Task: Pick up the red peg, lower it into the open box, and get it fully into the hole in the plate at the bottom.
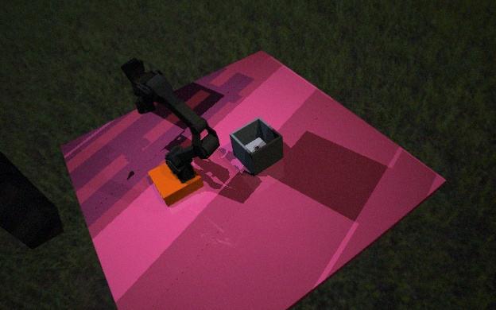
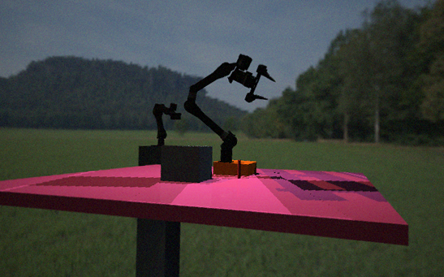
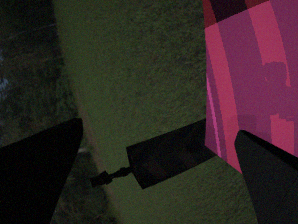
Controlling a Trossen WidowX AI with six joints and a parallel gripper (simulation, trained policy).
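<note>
The red peg lies 180 mm ahead of my gripper tip, 100 mm to the right of it and 370 mm below it. From my gripper tip the other things lie so: plate 340 mm ahead, 280 mm to the right, 360 mm below.
</note>
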